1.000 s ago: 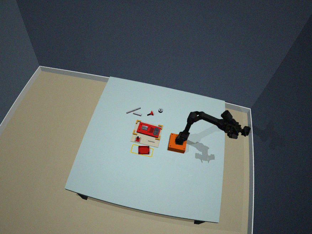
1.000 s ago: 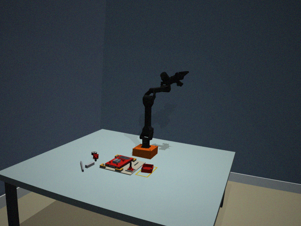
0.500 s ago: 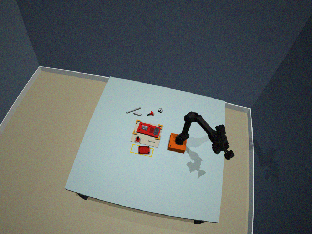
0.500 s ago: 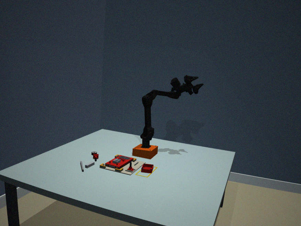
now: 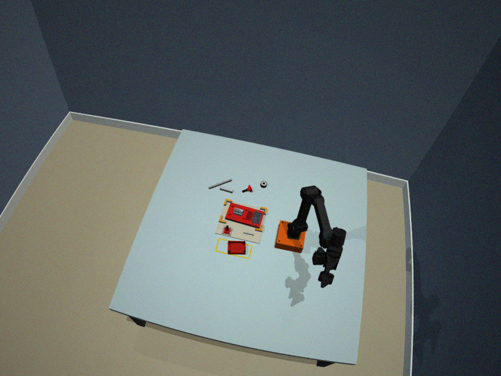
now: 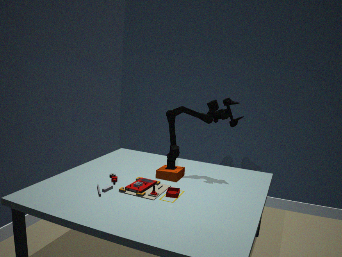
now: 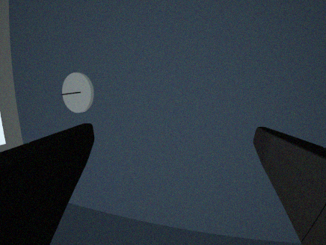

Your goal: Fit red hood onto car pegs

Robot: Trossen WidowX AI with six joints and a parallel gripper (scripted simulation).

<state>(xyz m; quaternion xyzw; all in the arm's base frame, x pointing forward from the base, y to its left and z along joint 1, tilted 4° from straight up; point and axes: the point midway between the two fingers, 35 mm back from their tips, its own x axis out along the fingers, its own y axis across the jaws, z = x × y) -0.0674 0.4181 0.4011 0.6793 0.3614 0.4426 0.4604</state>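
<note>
Now: gripper tip 480 mm above the red hood, 360 mm short of it and 320 mm to the left of it. Round my gripper tip: grey engine block: 530 mm to the right, 470 mm below, 380 mm ahead; thin rod: 720 mm to the right, 520 mm ahead, 490 mm below; beige jig plate: 510 mm to the right, 480 mm below, 360 mm ahead.
</note>
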